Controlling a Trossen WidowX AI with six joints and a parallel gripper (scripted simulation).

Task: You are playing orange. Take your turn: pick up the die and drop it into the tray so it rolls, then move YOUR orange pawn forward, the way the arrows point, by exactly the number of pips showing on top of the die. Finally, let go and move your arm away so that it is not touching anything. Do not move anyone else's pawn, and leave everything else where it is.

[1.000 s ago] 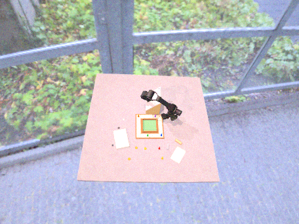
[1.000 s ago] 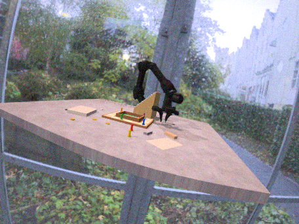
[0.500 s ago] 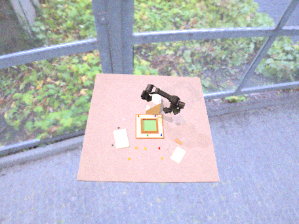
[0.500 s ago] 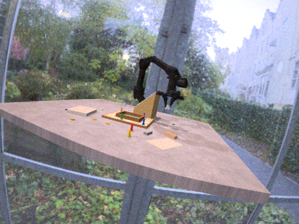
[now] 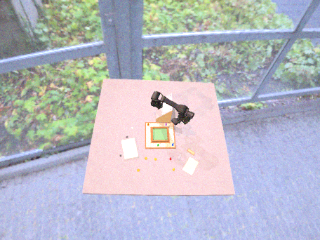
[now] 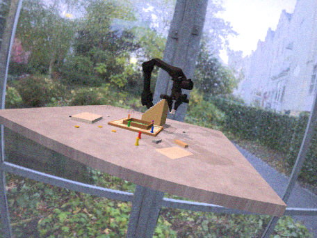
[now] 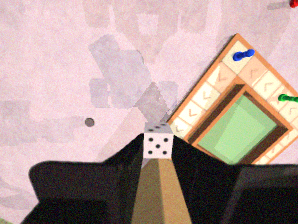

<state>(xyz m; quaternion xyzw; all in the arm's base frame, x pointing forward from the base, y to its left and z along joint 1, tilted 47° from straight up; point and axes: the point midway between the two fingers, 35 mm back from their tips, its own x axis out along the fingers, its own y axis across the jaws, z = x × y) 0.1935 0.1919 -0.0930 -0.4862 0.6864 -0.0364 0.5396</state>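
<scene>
Now: the orange pawn 300 mm to the right of my gripper tip, 100 mm below it and 20 mm behind it. Round my gripper tip: blue pawn (180 mm ahead, 100 mm below, 50 mm to the right); then white die (right at my gripper tip); then purple pawn (130 mm to the right, 100 mm below, 40 mm behind).
</scene>
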